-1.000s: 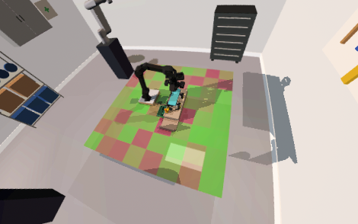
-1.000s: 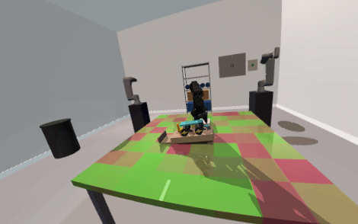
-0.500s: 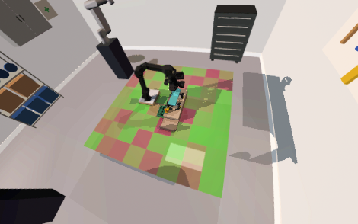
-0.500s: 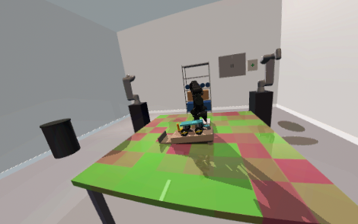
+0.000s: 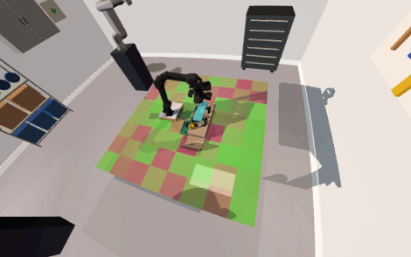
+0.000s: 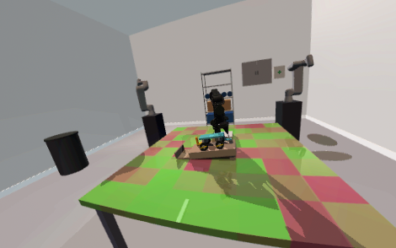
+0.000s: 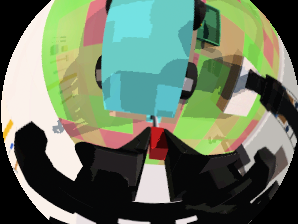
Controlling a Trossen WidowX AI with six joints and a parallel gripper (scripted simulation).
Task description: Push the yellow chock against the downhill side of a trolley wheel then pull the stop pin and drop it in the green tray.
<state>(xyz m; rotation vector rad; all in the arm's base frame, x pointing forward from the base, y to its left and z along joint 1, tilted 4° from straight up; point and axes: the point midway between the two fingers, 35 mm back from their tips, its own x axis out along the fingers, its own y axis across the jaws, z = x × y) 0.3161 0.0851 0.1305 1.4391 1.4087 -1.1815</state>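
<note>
Right now the green tray is 12 cm behind my gripper tip, 20 cm to the right of it and 17 cm below it. Also, from my gripper tip: red-headed stop pin right at my gripper tip; then ramp 1 cm ahead, 11 cm to the right, 11 cm below; then trolley 1 cm ahead, 11 cm to the right, 5 cm below.
</note>
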